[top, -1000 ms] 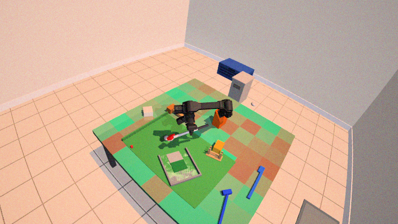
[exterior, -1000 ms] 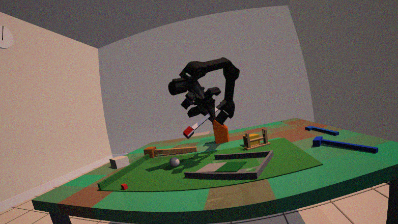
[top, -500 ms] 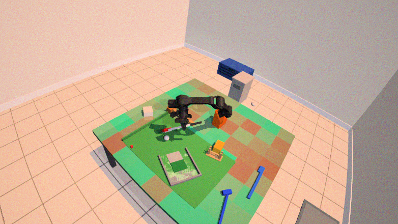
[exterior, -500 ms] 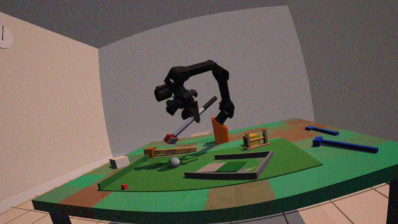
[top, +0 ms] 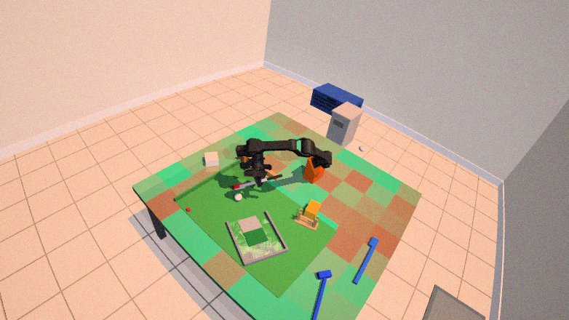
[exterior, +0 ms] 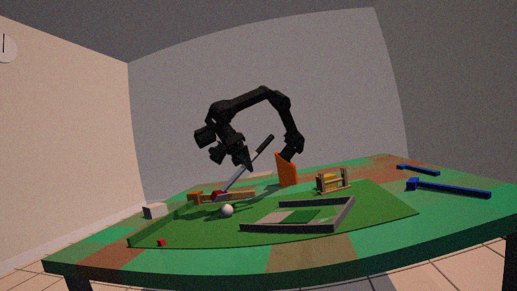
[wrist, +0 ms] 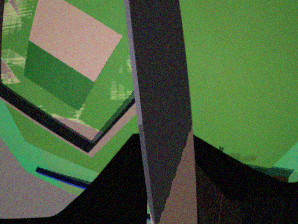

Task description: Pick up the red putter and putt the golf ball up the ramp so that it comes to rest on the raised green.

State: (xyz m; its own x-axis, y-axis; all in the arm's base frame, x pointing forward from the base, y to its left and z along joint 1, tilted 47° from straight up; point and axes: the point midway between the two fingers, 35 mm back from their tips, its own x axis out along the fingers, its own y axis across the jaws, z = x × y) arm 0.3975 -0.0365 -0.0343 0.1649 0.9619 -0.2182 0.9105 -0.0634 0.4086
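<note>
Now: gripper tip 110 mm above the white golf ball, 80 mm to the left of it and 70 mm short of it. Round my gripper tip: grey three-sided frame 180 mm to the left, 140 mm ahead, 120 mm below; red putter 30 mm to the right; yellow block 220 mm to the left, 190 mm behind, 110 mm below.
</note>
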